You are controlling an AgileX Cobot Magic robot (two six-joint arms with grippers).
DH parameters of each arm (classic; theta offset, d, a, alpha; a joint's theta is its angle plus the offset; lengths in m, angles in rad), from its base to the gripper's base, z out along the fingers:
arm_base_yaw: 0 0.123 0 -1.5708
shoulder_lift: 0.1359 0 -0.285 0
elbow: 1.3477 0 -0.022 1.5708
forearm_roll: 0 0.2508 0 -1.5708
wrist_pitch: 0 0 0.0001 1.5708
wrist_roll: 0 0.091 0 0
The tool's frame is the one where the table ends.
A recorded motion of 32 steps. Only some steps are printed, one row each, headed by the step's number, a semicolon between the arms.
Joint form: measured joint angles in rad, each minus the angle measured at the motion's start. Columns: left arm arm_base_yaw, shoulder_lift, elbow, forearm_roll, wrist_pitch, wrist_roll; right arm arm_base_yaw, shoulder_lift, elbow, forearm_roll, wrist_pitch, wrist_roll.
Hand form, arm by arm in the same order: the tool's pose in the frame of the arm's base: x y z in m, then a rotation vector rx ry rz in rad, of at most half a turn. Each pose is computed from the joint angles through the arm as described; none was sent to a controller.
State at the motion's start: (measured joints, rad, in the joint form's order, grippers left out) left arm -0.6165 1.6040 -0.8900 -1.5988 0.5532 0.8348; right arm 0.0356 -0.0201 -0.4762 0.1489 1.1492 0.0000
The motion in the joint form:
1: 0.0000 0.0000 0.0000 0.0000 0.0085 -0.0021; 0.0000 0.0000 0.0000 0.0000 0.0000 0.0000
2: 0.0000 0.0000 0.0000 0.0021 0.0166 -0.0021; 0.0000 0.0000 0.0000 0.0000 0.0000 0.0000
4: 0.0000 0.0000 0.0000 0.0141 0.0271 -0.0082; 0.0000 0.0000 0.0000 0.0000 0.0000 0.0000
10: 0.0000 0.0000 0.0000 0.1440 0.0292 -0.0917; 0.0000 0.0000 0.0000 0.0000 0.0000 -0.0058
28: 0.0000 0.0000 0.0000 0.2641 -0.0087 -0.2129; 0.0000 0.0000 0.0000 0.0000 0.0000 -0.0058
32: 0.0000 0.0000 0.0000 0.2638 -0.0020 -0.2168; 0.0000 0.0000 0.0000 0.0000 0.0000 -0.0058
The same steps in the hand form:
1: 0.2388 -0.2287 0.2306 0.1746 2.4221 -1.3334; -0.0101 0.0120 0.2644 -0.0526 2.1326 0.2018
2: 0.2382 -0.2290 0.2308 0.1825 2.4233 -1.3405; -0.0101 0.0120 0.2644 -0.0526 2.1326 0.2018
4: 0.2371 -0.2293 0.2306 0.1966 2.4293 -1.3455; -0.0101 0.0120 0.2644 -0.0526 2.1326 0.2018
10: 0.2340 -0.2269 0.2254 0.2515 2.4912 -1.2840; -0.0101 0.0120 0.2644 -0.0588 2.1322 0.1984
28: 0.2350 -0.2228 0.2201 0.2177 2.5503 -1.1986; -0.0101 0.0120 0.2644 -0.0588 2.1322 0.1984
32: 0.2344 -0.2230 0.2202 0.2169 2.5544 -1.2064; -0.0101 0.0120 0.2644 -0.0588 2.1322 0.1984

